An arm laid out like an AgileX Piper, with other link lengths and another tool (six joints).
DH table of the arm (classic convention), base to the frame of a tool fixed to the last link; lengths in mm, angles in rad. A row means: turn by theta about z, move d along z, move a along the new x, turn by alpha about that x. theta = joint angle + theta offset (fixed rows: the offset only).
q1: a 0; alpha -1.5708; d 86.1; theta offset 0
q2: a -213.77; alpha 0; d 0; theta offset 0.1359
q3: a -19.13; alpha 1.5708; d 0; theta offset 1.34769
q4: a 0; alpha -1.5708; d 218.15; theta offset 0
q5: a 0; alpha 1.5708; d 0; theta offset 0
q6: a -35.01; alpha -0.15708; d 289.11; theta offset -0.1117
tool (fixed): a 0; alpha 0; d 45.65; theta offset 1.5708
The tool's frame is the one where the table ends.
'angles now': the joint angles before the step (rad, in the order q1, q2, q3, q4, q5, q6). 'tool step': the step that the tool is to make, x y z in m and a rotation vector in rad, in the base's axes. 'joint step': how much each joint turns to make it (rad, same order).
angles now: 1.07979, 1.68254, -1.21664, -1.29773, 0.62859, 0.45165
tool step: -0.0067, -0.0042, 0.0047, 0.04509, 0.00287, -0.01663
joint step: 0.01906, -0.04110, 0.05667, -0.04453, 0.01003, 0.09886
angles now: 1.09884, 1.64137, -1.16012, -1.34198, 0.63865, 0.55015
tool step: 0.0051, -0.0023, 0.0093, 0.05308, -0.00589, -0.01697
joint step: -0.01512, -0.01539, 0.02013, -0.05319, -0.01658, 0.08871
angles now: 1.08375, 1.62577, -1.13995, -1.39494, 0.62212, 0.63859
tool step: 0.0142, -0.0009, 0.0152, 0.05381, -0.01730, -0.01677
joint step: -0.03892, 0.00590, -0.01759, -0.05548, -0.03086, 0.06954
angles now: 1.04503, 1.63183, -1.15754, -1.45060, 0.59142, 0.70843
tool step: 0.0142, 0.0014, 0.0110, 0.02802, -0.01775, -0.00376
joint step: -0.04058, 0.02209, -0.03499, -0.04022, -0.03581, 0.03091
